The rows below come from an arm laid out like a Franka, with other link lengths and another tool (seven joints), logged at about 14 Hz.
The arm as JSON. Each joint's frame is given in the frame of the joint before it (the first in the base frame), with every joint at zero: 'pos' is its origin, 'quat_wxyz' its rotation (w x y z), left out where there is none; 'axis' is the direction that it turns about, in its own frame. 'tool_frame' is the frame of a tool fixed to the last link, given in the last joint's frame.
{
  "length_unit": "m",
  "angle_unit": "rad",
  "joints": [
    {
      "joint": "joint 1",
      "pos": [
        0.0,
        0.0,
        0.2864
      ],
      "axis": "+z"
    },
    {
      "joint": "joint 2",
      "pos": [
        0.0,
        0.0,
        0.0
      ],
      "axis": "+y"
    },
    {
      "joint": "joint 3",
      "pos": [
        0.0,
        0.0,
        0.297
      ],
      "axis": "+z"
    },
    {
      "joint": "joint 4",
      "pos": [
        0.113,
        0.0,
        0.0
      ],
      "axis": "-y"
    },
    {
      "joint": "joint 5",
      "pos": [
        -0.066,
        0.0,
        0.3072
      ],
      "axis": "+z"
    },
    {
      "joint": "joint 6",
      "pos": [
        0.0,
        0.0,
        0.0
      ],
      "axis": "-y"
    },
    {
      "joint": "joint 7",
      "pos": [
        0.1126,
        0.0,
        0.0
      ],
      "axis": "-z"
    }
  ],
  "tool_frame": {
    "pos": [
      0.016,
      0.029,
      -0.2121
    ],
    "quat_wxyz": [
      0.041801,
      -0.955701,
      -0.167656,
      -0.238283
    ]
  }
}
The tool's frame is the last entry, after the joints.
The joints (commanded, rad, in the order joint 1, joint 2, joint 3, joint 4, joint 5, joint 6, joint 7), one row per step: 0.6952, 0.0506, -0.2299, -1.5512, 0.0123, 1.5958, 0.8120; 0.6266, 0.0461, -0.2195, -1.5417, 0.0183, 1.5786, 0.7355; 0.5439, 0.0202, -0.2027, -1.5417, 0.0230, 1.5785, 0.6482; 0.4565, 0.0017, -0.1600, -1.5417, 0.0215, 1.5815, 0.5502; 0.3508, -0.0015, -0.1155, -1.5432, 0.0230, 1.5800, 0.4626; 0.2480, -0.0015, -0.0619, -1.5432, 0.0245, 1.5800, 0.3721; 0.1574, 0.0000, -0.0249, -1.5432, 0.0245, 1.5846, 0.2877; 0.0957, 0.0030, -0.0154, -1.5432, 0.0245, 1.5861, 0.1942; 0.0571, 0.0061, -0.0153, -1.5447, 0.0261, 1.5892, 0.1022; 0.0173, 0.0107, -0.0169, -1.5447, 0.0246, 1.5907, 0.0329; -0.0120, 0.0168, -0.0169, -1.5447, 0.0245, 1.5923, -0.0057; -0.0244, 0.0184, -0.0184, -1.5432, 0.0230, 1.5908, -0.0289; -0.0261, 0.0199, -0.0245, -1.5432, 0.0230, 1.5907, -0.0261; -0.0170, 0.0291, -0.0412, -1.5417, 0.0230, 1.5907, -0.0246
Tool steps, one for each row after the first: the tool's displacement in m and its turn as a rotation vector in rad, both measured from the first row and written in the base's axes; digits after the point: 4 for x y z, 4 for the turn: 0.0103, -0.0284, 0.0044, 0.0059, 0.0062, 0.0183; 0.0197, -0.0624, 0.0191, 0.0248, -0.0147, 0.0398; 0.0244, -0.0856, 0.0299, 0.0316, -0.0361, 0.0932; 0.0317, -0.1168, 0.0308, 0.0312, -0.0381, 0.1196; 0.0363, -0.1414, 0.0309, 0.0303, -0.0399, 0.1610; 0.0416, -0.1691, 0.0307, 0.0279, -0.0449, 0.1917; 0.0445, -0.1961, 0.0291, 0.0250, -0.0452, 0.2329; 0.0455, -0.2155, 0.0272, 0.0241, -0.0453, 0.2863; 0.0464, -0.2377, 0.0247, 0.0208, -0.0431, 0.3142; 0.0474, -0.2535, 0.0215, 0.0201, -0.0392, 0.3234; 0.0470, -0.2612, 0.0210, 0.0183, -0.0377, 0.3327; 0.0474, -0.2656, 0.0201, 0.0184, -0.0361, 0.3221; 0.0491, -0.2699, 0.0156, 0.0192, -0.0285, 0.3129
